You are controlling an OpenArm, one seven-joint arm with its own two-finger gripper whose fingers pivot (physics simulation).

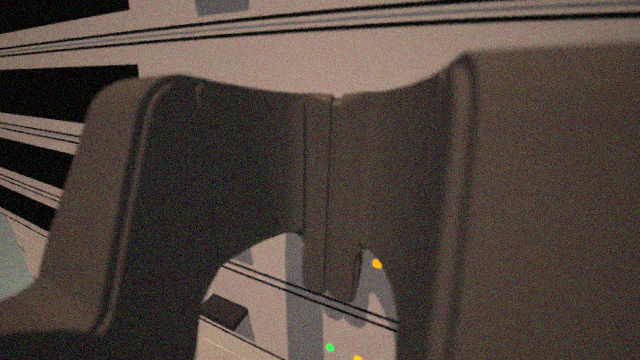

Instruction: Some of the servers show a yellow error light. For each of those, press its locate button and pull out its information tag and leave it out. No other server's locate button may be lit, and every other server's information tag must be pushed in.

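My gripper (342,196) is shut and empty, its two fingers pressed together and pointing at the pale server fronts. In the opening below the fingers, a yellow light (377,263) glows just right of the fingertips, on the server above a double seam. On the server below that seam are a green light (330,347) and another yellow light (357,358), cut by the lower edge. A dark information tag (225,311) sticks out at the left of the opening and casts a shadow. Whether the fingertips touch a button cannot be told. The fingers hide much of the fronts.
Black vent panels (65,92) of several stacked servers run down the left side. A wide pale server front (300,60) spans the top behind the fingers. A pale teal surface (12,260) shows at the far left edge. Grey shadows fall across the fronts.
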